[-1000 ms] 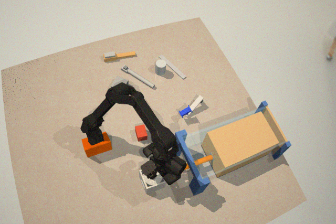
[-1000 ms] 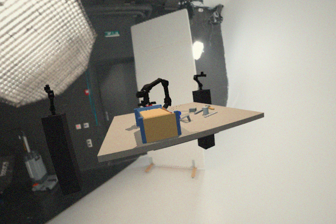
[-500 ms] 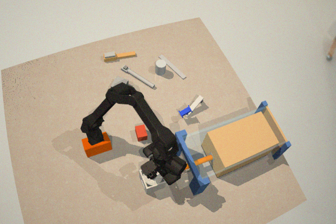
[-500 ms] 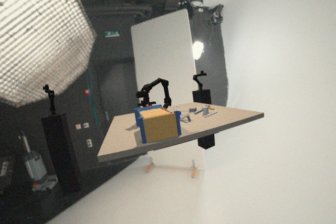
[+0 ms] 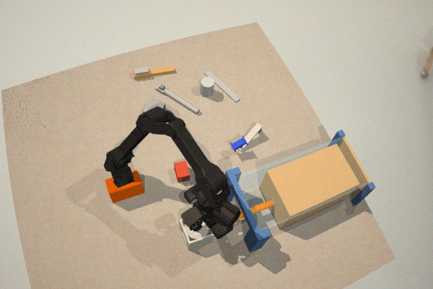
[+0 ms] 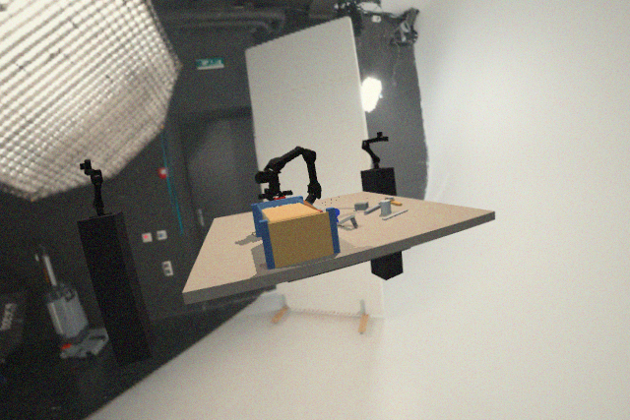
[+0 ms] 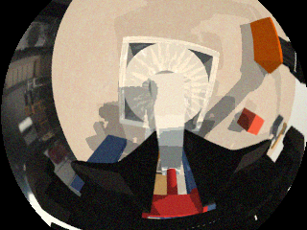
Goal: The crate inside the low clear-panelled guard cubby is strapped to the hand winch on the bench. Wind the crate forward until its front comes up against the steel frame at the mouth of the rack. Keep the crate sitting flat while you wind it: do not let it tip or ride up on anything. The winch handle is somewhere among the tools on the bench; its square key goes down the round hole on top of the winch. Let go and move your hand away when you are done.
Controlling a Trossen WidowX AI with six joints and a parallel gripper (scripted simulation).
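Now: the red-knobbed winch handle 1 cm ahead of my gripper tip and 2 cm above it. From my gripper tip the other things lie so: hand winch 7 cm behind, 1 cm to the right, 6 cm below; blue steel frame 11 cm ahead, 3 cm to the right, 2 cm above; red knob 5 cm ahead, 1 cm to the left, 5 cm above.
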